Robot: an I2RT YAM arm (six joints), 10 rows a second.
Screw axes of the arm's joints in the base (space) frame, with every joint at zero. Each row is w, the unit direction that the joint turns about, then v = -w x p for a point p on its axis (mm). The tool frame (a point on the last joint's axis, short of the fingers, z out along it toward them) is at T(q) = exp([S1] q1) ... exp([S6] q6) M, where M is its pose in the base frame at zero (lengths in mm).
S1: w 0 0 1 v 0 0 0
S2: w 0 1 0 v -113.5 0 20
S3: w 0 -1 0 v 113.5 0 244
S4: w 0 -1 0 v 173.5 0 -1
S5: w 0 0 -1 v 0 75 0
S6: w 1 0 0 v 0 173.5 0
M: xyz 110.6 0 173.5 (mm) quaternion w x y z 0.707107 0 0.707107 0
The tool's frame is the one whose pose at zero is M.
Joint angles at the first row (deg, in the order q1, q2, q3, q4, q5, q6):
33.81 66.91 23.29 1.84 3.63 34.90
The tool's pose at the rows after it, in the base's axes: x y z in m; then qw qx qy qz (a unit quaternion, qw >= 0):
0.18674, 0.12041, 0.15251, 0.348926, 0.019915, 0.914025, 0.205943
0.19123, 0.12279, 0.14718, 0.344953, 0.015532, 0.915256, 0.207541
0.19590, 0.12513, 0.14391, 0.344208, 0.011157, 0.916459, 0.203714
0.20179, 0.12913, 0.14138, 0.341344, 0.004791, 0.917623, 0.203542
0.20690, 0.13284, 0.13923, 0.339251, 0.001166, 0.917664, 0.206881
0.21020, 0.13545, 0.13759, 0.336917, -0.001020, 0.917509, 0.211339
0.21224, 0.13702, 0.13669, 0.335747, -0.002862, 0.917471, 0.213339
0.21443, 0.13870, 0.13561, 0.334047, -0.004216, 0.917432, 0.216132
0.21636, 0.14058, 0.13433, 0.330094, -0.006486, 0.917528, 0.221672
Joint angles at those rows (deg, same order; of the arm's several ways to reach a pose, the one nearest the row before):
33.29 69.57 23.53 3.77 2.95 34.48
33.05 72.16 23.72 5.88 2.20 34.03
32.90 74.36 24.32 7.15 2.19 33.34
32.87 76.88 25.43 8.26 1.72 32.72
32.87 79.01 26.34 9.49 1.14 32.52
32.87 80.44 26.92 10.39 0.52 32.52
32.87 81.28 27.31 10.85 0.19 32.43
32.87 82.20 27.72 11.37 -0.22 32.43
32.87 83.13 28.12 11.86 -1.03 32.51

